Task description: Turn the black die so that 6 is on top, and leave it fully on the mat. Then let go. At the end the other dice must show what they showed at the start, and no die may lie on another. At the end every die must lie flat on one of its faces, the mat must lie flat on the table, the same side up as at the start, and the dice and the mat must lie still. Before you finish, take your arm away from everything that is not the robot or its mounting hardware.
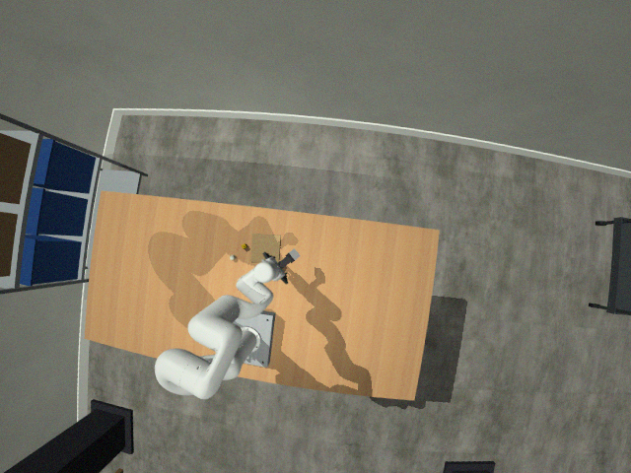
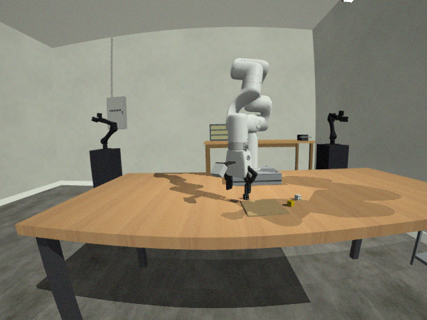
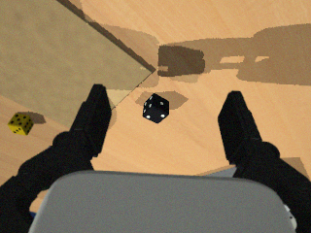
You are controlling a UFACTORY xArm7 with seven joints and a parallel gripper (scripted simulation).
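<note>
My hand is 40 mm to the right of the black die, 40 mm above it and 20 mm past it. The rest, counted from my hand: yellow die (180 mm to the left, 80 mm ahead, 40 mm below); white die (240 mm to the left, 40 mm below, 20 mm ahead); tan mat (80 mm to the left, 80 mm ahead, 50 mm below).
</note>
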